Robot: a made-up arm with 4 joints.
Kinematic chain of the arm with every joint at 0, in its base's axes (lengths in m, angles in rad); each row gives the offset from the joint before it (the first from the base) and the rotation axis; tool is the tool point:
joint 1: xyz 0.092 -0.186 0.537 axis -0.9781 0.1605 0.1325
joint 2: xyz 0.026 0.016 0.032 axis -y
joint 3: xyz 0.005 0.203 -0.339 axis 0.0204 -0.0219 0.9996
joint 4: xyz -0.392 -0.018 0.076 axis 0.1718 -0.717 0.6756
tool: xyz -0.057 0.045 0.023
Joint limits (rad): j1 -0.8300..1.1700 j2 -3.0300..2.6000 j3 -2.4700..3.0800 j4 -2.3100..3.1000
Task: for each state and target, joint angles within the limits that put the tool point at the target. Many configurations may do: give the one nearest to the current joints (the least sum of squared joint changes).
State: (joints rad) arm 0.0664 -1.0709 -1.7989 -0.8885
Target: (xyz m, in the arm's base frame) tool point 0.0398 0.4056 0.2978
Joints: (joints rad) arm -0.0077 -0.9017 -1.8482 -0.7868
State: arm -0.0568 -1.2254 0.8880 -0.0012
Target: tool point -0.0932 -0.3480 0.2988
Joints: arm -0.3983 -0.8639 1.5693 0.4224
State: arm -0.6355 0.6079 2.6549 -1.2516
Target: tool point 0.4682 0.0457 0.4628
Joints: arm -0.8300 -0.1089 2.9729 -1.7791
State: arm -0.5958 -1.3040 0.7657 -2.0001
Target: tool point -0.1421 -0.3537 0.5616
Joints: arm -0.5236 -1.7749 1.5709 -1.3959
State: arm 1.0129 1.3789 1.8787 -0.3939
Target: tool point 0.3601 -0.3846 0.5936
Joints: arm 0.8695 1.2112 1.5623 -0.3602
